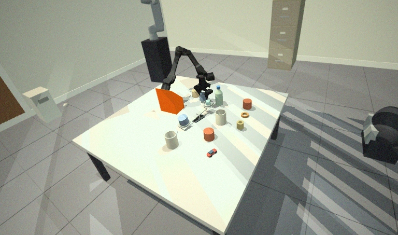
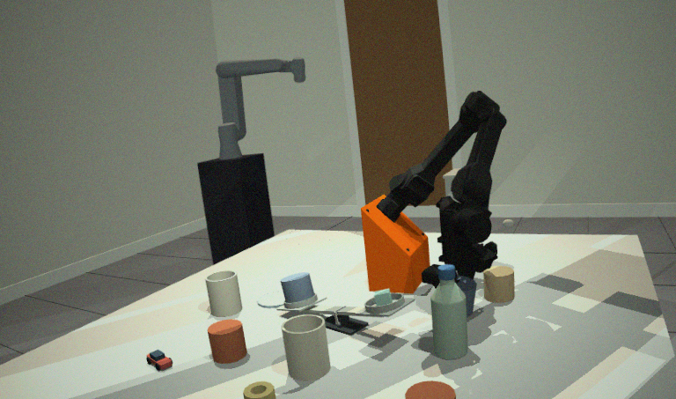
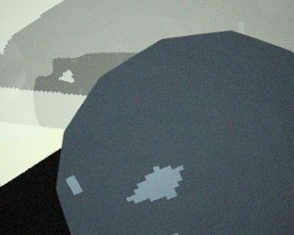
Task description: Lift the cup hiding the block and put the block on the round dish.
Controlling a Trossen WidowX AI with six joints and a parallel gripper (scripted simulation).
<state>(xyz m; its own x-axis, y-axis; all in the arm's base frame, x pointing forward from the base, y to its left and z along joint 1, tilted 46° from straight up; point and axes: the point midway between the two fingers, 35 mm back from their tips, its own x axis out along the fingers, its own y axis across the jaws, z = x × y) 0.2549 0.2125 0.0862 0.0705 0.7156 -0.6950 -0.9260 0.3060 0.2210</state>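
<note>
The round light-blue dish lies 6 cm behind my gripper tip, 48 cm to the right of it and 4 cm below it. Round my gripper tip: green bottle (14 cm ahead, 7 cm above); then yellow spool (40 cm ahead, 26 cm to the right, 2 cm below); then tan cylinder (11 cm behind, 9 cm to the left).
</note>
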